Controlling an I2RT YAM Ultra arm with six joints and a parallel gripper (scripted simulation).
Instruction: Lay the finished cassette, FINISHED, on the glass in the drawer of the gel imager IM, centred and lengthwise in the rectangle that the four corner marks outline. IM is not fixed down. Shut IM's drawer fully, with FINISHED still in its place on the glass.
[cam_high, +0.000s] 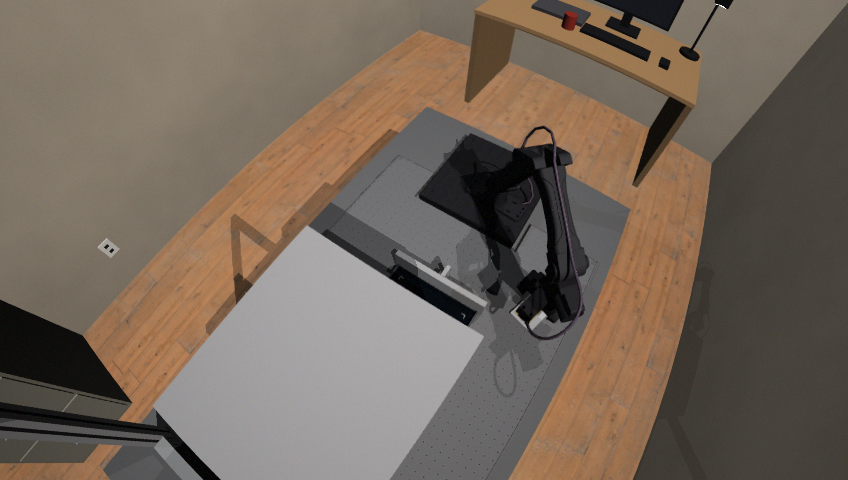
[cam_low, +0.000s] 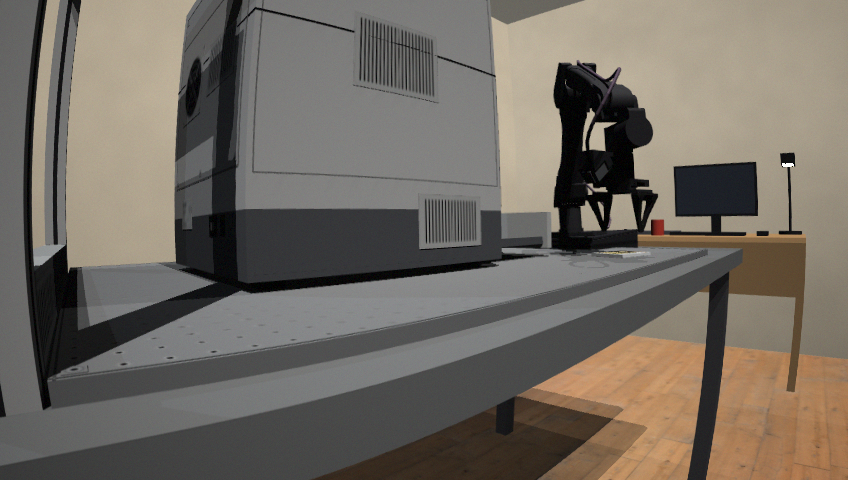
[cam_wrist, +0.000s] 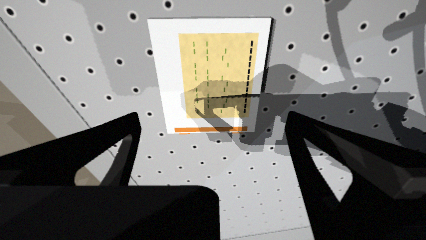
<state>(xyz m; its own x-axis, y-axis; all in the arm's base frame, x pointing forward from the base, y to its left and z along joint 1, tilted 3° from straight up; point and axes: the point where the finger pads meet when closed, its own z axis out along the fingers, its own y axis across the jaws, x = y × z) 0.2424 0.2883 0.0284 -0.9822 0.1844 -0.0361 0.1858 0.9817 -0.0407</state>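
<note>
Now: the finished cassette 50 mm below my hand. Also, from my hand: drawer: 230 mm ahead, 240 mm to the right.
</note>
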